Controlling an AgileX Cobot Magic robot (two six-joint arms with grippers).
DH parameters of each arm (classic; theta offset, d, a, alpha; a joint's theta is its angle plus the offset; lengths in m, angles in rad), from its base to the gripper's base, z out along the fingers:
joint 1: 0 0.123 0 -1.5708
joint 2: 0.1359 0 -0.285 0
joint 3: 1.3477 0 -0.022 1.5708
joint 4: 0 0.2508 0 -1.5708
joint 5: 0 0 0.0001 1.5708
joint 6: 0 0.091 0 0
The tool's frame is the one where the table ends.
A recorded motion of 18 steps. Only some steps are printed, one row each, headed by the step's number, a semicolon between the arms.
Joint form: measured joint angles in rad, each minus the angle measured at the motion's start. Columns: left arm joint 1, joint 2, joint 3, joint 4, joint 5, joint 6; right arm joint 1, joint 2, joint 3, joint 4, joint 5, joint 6.
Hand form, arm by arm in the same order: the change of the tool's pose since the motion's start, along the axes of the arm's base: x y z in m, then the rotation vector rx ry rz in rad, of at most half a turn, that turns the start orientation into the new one. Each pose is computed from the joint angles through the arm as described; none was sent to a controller.
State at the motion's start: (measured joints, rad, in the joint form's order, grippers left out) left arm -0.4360 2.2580 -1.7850 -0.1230 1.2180 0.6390; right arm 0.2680 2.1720 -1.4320 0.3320 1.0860 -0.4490
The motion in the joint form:
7: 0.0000 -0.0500 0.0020 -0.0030 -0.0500 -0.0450; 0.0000 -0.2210 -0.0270 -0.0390 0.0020 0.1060
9: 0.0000 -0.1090 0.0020 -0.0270 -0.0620 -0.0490; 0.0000 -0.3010 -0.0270 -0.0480 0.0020 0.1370
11: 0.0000 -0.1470 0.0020 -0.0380 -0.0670 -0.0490; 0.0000 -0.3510 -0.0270 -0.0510 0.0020 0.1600
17: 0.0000 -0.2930 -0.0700 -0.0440 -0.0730 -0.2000; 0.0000 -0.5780 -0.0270 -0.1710 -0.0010 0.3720
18: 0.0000 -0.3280 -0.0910 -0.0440 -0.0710 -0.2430; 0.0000 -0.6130 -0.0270 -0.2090 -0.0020 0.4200
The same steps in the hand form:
7: 0.0020 -0.0010 0.0220 -0.0403 -0.0831 0.0516; -0.0024 -0.0037 0.0918 0.0229 -0.2188 -0.0819
9: -0.0012 -0.0016 0.0488 -0.0916 -0.1363 0.0654; -0.0098 -0.0065 0.1224 0.0378 -0.2893 -0.1093
11: -0.0041 -0.0012 0.0659 -0.1200 -0.1700 0.0693; -0.0156 -0.0083 0.1412 0.0502 -0.3313 -0.1313
17: -0.0157 0.0037 0.1501 -0.2429 -0.3355 0.2155; -0.0507 -0.0278 0.2200 0.0349 -0.5303 -0.3043
18: -0.0208 0.0060 0.1711 -0.2766 -0.3718 0.2553; -0.0571 -0.0327 0.2312 0.0209 -0.5659 -0.3427

